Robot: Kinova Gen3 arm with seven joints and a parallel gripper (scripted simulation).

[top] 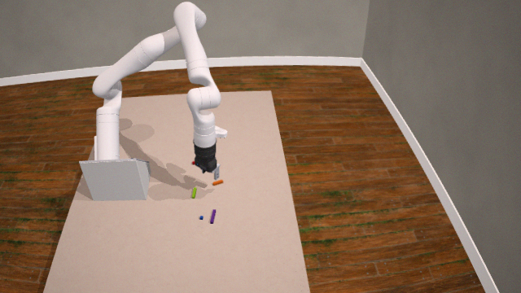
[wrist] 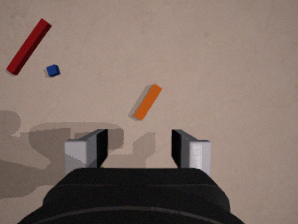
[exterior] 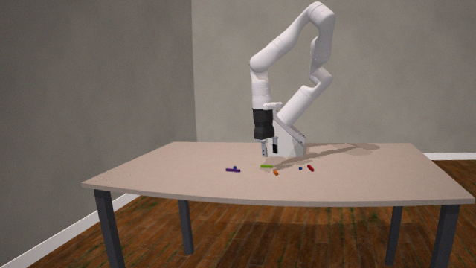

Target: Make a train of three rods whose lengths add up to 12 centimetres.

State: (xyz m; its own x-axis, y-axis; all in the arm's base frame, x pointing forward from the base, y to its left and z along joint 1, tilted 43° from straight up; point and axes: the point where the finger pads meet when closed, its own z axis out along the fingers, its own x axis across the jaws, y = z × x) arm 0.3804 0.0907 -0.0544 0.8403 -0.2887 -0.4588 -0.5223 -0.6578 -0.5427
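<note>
Right now the orange rod is 20 mm ahead of my hand, 30 mm to the left of it and 80 mm below it. From my hand the other things lie so: purple rod (20 mm ahead, 150 mm to the right, 80 mm below); then lime rod (70 mm behind, 30 mm to the right, 80 mm below); then red rod (60 mm behind, 150 mm to the left, 80 mm below).
</note>
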